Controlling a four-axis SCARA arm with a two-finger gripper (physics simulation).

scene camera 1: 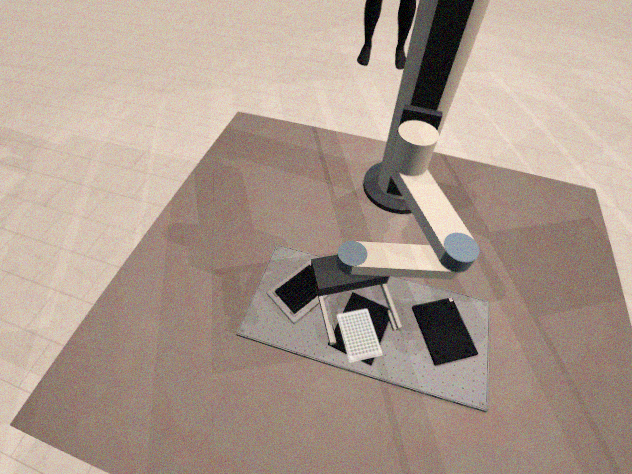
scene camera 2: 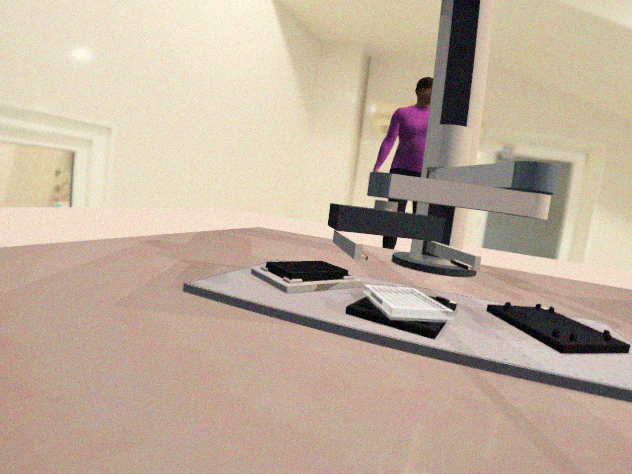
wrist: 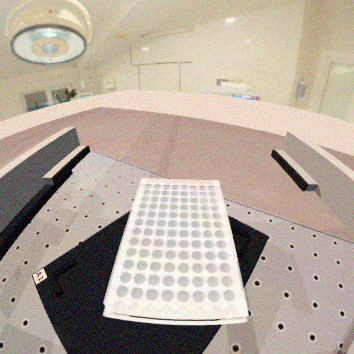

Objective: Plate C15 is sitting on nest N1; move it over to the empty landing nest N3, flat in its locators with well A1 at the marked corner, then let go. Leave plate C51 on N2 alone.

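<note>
The white well plate C15 [scene camera 1: 359, 335] [scene camera 2: 408, 302] [wrist: 175, 240] lies on the middle black nest [scene camera 1: 376, 310] [scene camera 2: 428, 329] [wrist: 75, 300], turned askew to it, overhanging its edges and looking slightly tipped. It is not flat in the locators. An A1 label [wrist: 39, 276] marks the nest's left corner in the wrist view. My gripper [scene camera 1: 365, 335] [scene camera 2: 419, 261] [wrist: 179, 137] is wide open and empty, raised above the plate. The black plate C51 [scene camera 1: 296, 291] [scene camera 2: 306, 270] sits on a light grey nest [scene camera 1: 294, 316] [scene camera 2: 290, 287]. No nest number is readable.
Another black nest [scene camera 1: 444, 331] [scene camera 2: 561, 329], with pegs and no plate, is at the right of the perforated board [scene camera 1: 275, 326] [scene camera 2: 229, 290] [wrist: 300, 250]. The arm's column [scene camera 1: 446, 51] [scene camera 2: 459, 61] stands behind the board. A person [scene camera 1: 372, 25] [scene camera 2: 408, 132] stands farther back.
</note>
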